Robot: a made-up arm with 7 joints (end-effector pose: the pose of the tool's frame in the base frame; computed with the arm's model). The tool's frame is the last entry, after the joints. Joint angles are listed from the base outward.
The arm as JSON. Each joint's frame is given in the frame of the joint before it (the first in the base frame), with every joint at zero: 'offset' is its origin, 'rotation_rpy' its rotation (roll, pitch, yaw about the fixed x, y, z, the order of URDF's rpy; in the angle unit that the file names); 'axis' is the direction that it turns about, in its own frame. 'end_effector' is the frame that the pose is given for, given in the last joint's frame.
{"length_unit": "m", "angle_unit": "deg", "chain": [
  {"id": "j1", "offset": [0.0, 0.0, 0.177], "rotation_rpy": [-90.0, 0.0, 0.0], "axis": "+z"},
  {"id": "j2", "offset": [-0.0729, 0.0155, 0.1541], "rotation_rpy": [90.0, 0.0, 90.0], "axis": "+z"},
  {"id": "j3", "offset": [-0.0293, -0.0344, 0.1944], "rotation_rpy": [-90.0, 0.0, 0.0], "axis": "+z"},
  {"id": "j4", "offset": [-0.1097, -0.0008, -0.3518], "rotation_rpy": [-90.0, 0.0, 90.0], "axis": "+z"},
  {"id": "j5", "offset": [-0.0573, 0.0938, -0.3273], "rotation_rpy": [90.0, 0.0, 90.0], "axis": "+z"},
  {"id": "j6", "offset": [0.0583, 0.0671, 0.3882], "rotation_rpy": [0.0, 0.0, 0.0], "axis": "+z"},
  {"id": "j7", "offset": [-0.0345, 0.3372, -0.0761], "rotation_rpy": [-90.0, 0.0, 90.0], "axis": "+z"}
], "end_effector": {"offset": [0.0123, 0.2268, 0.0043], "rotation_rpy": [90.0, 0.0, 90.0]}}
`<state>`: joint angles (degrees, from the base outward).
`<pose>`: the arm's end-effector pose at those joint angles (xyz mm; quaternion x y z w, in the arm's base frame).
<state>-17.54 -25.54 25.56 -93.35 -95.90 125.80 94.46</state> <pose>13.6 -14.9 92.4 0.3292 0.4618 -0.7693 0.2941</pose>
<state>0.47 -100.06 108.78 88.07 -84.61 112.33 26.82</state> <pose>53.4 265.3 581.7 -0.1197 0.8538 -0.0467 0.5045</pose>
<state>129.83 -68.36 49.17 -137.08 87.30 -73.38 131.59</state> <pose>-175.0 -107.6 -99.2 -0.4978 0.1610 -0.8299 0.1936</pose>
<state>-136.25 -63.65 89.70 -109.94 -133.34 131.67 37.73</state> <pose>-213.6 84.8 -10.8 0.6692 -0.0211 -0.7408 0.0545</pose>
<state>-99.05 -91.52 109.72 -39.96 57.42 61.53 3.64</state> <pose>-156.3 194.6 -76.2 -0.2732 0.8384 -0.3558 0.3097</pose>
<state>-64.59 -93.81 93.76 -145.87 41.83 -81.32 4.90</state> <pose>12.4 311.6 481.5 0.3257 0.3770 0.7804 0.3778</pose>
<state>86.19 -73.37 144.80 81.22 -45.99 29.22 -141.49</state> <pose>732.4 -375.1 134.1 -0.5183 0.3458 -0.2492 0.7414</pose>
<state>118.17 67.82 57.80 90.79 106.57 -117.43 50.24</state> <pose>-461.9 -46.6 286.7 0.9404 0.2561 0.2222 0.0249</pose>
